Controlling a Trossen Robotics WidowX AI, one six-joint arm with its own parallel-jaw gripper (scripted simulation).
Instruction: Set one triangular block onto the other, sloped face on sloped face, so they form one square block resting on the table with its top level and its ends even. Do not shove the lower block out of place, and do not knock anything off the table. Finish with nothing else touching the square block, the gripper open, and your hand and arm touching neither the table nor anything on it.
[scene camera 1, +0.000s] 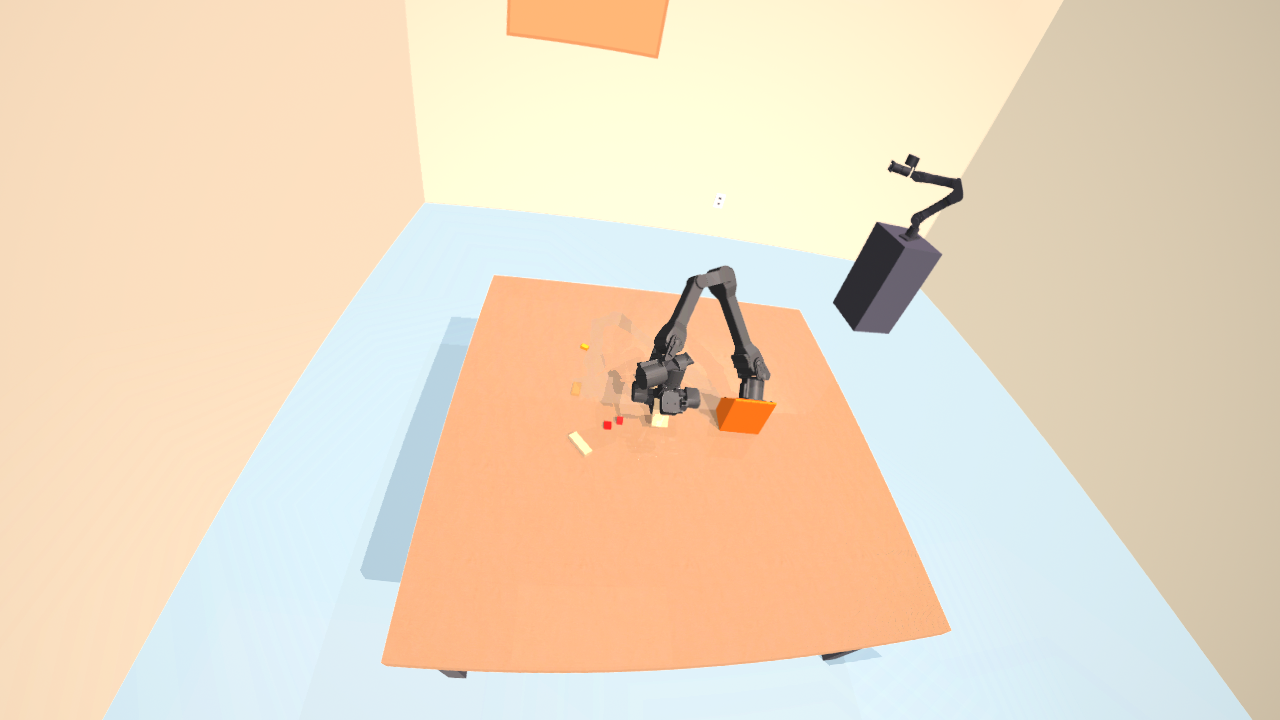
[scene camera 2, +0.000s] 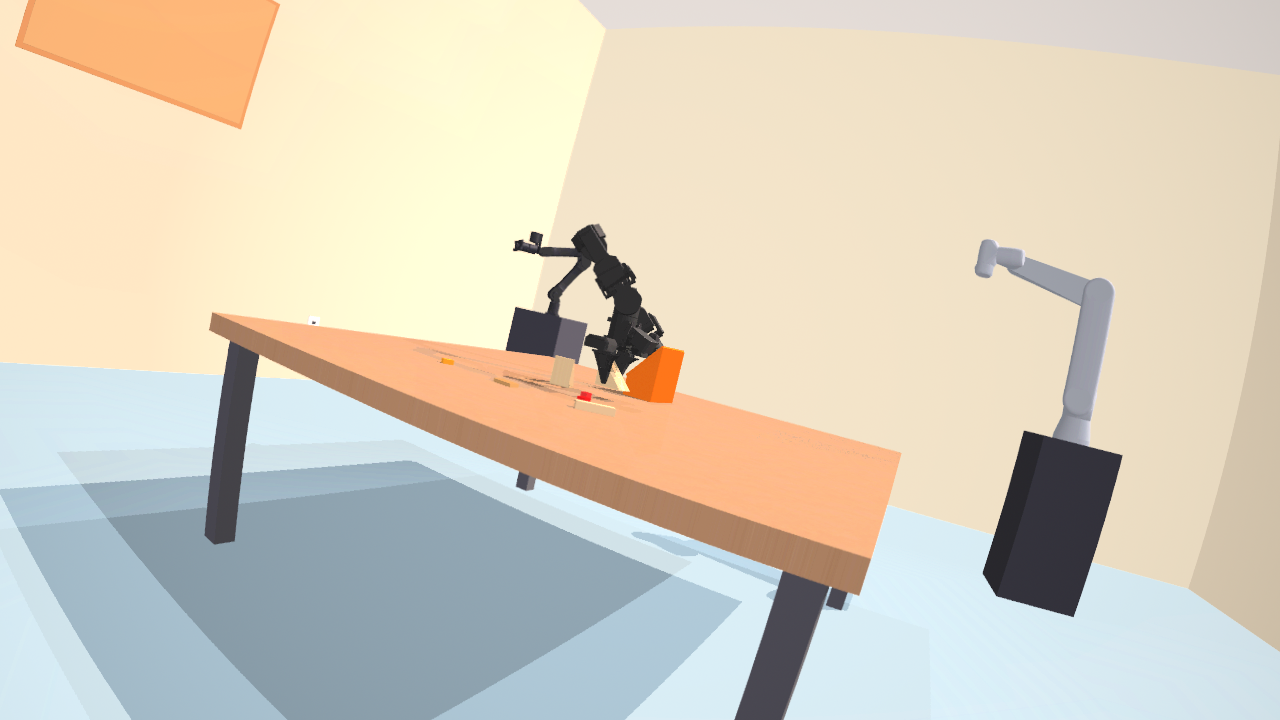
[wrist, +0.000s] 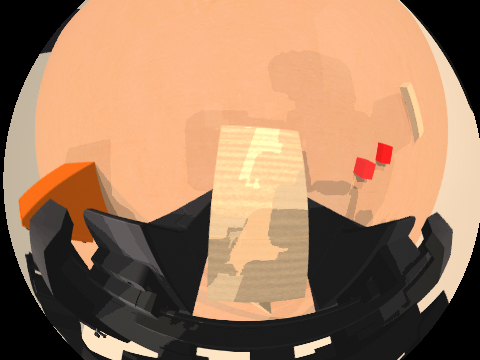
my gripper: scene camera 1; scene camera 2; wrist 255, 197
same spot on my gripper: (scene camera 1: 650, 398) = (scene camera 2: 617, 346)
